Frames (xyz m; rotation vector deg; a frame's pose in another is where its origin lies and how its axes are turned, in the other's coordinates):
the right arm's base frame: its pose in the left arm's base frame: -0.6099 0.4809 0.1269 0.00 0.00 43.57
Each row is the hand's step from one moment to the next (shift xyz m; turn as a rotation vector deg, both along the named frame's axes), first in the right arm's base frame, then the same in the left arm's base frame.
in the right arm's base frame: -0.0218 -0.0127 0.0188 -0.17 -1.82 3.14
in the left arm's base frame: -0.0070 -0.0242 0.0188 1.13 -1.44 3.14
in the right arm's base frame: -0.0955 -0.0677 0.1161 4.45 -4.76 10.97
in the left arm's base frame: -0.0225 -0.1149 0.1161 6.50 -0.38 10.97
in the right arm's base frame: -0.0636 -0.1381 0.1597 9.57 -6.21 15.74
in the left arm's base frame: 0.0491 -0.1439 0.1597 11.21 2.10 15.74
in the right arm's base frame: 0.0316 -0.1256 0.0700 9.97 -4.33 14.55
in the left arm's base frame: 0.1095 -0.0692 0.0700 10.21 3.73 14.55
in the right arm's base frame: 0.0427 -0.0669 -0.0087 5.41 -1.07 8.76
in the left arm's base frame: 0.0770 -0.0190 -0.0087 4.66 2.95 8.76
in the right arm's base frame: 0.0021 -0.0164 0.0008 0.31 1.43 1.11
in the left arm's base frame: 0.0128 -0.0104 0.0008 -0.76 1.25 1.11
